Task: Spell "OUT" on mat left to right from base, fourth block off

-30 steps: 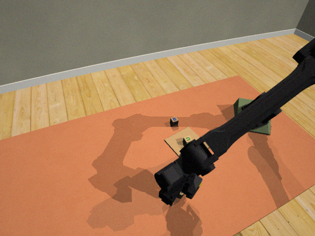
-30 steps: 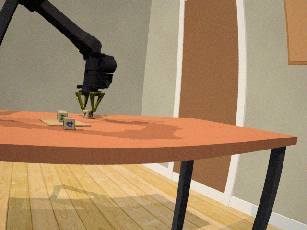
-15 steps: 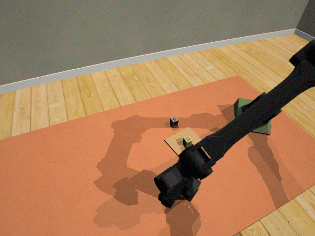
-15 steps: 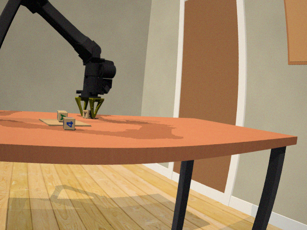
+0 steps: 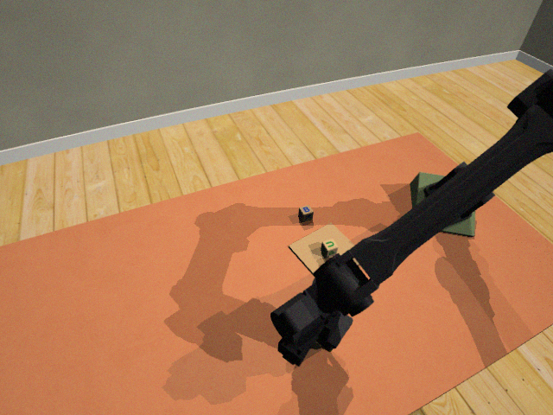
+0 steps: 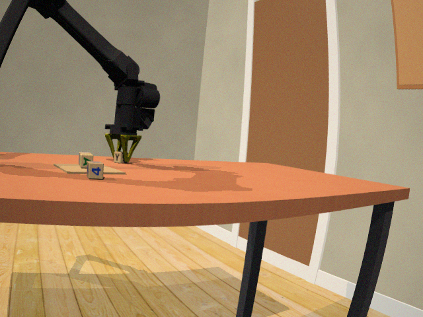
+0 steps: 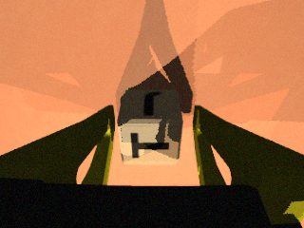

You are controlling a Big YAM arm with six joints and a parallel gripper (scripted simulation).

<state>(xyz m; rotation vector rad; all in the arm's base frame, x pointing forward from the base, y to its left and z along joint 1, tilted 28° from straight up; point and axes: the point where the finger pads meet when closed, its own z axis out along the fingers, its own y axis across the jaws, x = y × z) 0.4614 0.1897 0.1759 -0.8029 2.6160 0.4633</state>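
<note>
Right now the tan mat is 11 cm behind my hand, 20 cm to the right of it and 1 cm below it. From my hand the other things lie so: O block (11 cm behind, 15 cm to the right, 1 cm above); then wooden block (9 cm behind, 33 cm to the right).
</note>
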